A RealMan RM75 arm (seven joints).
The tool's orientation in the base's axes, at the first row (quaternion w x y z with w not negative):
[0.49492 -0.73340 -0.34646 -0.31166]
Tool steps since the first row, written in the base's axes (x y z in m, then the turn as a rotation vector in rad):
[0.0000 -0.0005 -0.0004 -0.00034 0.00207 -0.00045]
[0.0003 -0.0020 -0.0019 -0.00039 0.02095 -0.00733]
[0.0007 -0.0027 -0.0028 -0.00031 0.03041 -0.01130]
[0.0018 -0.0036 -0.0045 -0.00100 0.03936 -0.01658]
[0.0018 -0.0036 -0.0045 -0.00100 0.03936 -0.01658]
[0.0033 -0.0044 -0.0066 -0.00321 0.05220 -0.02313]
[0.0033 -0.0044 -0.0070 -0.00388 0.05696 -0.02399]
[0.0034 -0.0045 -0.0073 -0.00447 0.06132 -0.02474]
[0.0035 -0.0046 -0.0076 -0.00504 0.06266 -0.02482]
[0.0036 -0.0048 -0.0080 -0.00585 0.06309 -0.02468]
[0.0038 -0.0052 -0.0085 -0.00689 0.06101 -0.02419]
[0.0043 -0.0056 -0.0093 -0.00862 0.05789 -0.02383]
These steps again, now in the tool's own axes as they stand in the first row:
[-0.0004 0.0003 -0.0003 -0.00014 -0.00061 0.00205]
[-0.0017 0.0018 -0.0012 -0.00190 -0.00224 0.02200]
[-0.0024 0.0027 -0.0016 -0.00314 -0.00270 0.03218]
[-0.0033 0.0047 -0.0018 -0.00597 -0.00299 0.04220]
[-0.0033 0.0047 -0.0018 -0.00597 -0.00299 0.04220]
[-0.0043 0.0072 -0.0017 -0.00990 -0.00492 0.05611]
[-0.0046 0.0075 -0.0016 -0.01001 -0.00631 0.06079]
[-0.0048 0.0077 -0.0015 -0.01008 -0.00759 0.06506]
[-0.0050 0.0080 -0.0015 -0.01020 -0.00838 0.06628]
[-0.0053 0.0083 -0.0016 -0.01046 -0.00923 0.06655]
[-0.0057 0.0088 -0.0018 -0.01107 -0.00976 0.06432]
[-0.0061 0.0098 -0.0018 -0.01238 -0.01052 0.06107]

